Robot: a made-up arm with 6 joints. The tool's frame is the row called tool.
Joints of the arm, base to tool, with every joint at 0 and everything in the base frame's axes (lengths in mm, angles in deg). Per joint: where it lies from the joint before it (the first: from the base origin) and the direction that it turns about. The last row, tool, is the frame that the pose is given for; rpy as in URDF.
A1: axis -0.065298 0.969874 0.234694 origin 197 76.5 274.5
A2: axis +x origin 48.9 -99 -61.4
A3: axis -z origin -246.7 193.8 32
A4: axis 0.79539 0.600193 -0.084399 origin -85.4 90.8 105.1
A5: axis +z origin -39.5 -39 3.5
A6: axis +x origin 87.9 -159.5 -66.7
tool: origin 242.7 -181.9 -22.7 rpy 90 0 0
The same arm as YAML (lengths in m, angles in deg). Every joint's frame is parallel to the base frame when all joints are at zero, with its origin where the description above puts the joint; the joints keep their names.
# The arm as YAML. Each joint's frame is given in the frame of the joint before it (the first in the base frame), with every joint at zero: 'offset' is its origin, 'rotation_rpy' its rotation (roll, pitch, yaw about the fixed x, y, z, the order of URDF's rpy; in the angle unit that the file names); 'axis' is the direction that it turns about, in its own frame. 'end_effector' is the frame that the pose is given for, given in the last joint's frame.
length_unit: m
angle_unit: deg
chain:
  - id: A1
    offset: [0.197, 0.0765, 0.2745]
    rotation_rpy: [0.0, 0.0, 0.0]
    axis: [-0.065298, 0.969874, 0.234694]
  - id: A2
    offset: [0.0489, -0.099, -0.0614]
    rotation_rpy: [0.0, 0.0, 0.0]
    axis: "+x"
  - id: A3
    offset: [-0.2467, 0.1938, 0.032]
    rotation_rpy: [0.0, 0.0, 0.0]
    axis: "-z"
  - id: A4
    offset: [-0.0854, 0.0908, 0.1051]
    rotation_rpy: [0.0, 0.0, 0.0]
    axis: [0.79539, 0.600193, -0.084399]
  - id: A5
    offset: [-0.0395, -0.039, 0.0035]
    rotation_rpy: [0.0, 0.0, 0.0]
    axis: "+z"
  - id: A6
    offset: [0.0879, -0.1595, -0.0667]
    rotation_rpy: [0.0, 0.0, 0.0]
    axis: "+x"
end_effector:
  offset: [0.2427, -0.1819, -0.0227]
  rotation_rpy: [90.0, 0.0, 0.0]

